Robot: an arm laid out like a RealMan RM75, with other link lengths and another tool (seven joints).
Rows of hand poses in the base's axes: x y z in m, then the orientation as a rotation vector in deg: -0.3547, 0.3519, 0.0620, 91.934, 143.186, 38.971; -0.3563, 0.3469, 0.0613, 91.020, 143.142, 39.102; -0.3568, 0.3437, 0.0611, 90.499, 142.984, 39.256; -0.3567, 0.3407, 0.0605, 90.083, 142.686, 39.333; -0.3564, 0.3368, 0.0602, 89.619, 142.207, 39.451; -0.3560, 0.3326, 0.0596, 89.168, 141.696, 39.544; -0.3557, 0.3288, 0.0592, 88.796, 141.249, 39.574; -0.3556, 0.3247, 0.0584, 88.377, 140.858, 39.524; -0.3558, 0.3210, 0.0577, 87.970, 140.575, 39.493; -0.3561, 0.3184, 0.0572, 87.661, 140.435, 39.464; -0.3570, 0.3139, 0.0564, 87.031, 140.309, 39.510; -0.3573, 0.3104, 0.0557, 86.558, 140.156, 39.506; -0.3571, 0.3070, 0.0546, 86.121, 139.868, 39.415; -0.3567, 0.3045, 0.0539, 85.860, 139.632, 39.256; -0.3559, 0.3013, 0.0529, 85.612, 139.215, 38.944
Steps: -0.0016, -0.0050, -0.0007, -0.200, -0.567, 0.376; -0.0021, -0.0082, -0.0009, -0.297, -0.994, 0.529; -0.0020, -0.0112, -0.0015, -0.451, -1.445, 0.558; -0.0017, -0.0151, -0.0018, -0.640, -2.055, 0.518; -0.0013, -0.0193, -0.0024, -0.850, -2.675, 0.454; -0.0010, -0.0231, -0.0028, -1.060, -3.197, 0.385; -0.0009, -0.0272, -0.0036, -1.322, -3.693, 0.359; -0.0011, -0.0309, -0.0043, -1.538, -4.112, 0.387; -0.0014, -0.0335, -0.0048, -1.685, -4.377, 0.448; -0.0023, -0.0380, -0.0056, -1.872, -4.825, 0.665; -0.0026, -0.0415, -0.0063, -2.054, -5.195, 0.795; -0.0024, -0.0449, -0.0074, -2.319, -5.623, 0.832; -0.0020, -0.0474, -0.0081, -2.565, -5.906, 0.813; -0.0012, -0.0506, -0.0091, -2.959, -6.280, 0.680
